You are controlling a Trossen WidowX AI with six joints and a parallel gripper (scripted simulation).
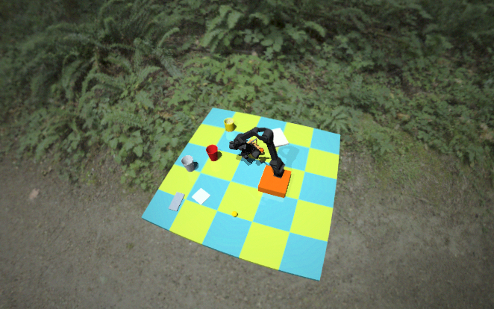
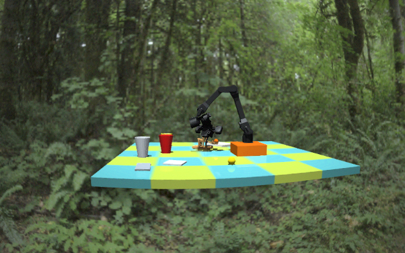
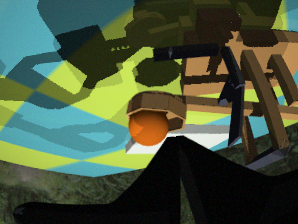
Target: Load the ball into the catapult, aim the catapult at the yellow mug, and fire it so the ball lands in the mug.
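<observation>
Now: gripper tip 30 mm past the orange ball, 40 mm to the left of it and 30 mm above it. Also, from my gripper tip: wooden catapult: 30 mm ahead, 50 mm to the right, 40 mm below; then yellow mug: 350 mm ahead, 210 mm to the right, 60 mm below; then red mug: 310 mm ahead, 150 mm to the left, 60 mm below.
</observation>
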